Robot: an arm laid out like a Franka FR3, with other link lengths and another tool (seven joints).
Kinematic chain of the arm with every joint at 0, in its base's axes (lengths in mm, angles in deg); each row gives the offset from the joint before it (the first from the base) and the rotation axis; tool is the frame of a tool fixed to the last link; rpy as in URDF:
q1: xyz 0 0 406.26 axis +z
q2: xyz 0 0 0 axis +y
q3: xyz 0 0 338.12 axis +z
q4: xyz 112.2 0 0 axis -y
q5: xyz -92.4 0 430.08 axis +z
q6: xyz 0 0 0 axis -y
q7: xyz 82.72 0 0 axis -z
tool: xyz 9 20 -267.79 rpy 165 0 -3.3
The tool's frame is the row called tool.
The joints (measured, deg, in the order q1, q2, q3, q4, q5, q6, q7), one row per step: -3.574 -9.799 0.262 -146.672 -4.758 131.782 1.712; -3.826 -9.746 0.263 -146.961 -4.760 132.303 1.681; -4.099 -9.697 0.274 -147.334 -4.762 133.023 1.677; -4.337 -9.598 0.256 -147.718 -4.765 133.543 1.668; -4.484 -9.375 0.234 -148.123 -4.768 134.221 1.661; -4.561 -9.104 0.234 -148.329 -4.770 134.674 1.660; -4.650 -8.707 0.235 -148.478 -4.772 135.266 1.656; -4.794 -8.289 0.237 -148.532 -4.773 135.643 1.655
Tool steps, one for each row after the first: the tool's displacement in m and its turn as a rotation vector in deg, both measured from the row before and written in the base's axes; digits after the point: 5 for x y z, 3 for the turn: -0.00042 -0.00190 -0.00199 0.022 -0.177 -0.189; -0.00025 -0.00194 -0.00233 0.022 -0.297 -0.216; -0.00149 -0.00185 -0.00305 0.032 -0.037 -0.215; -0.00132 -0.00106 -0.00403 0.042 -0.050 -0.122; -0.00068 -0.00043 -0.00322 0.030 0.023 -0.050; 0.00007 -0.00052 -0.00368 0.034 -0.046 -0.050; -0.00019 -0.00103 -0.00342 0.032 0.094 -0.120
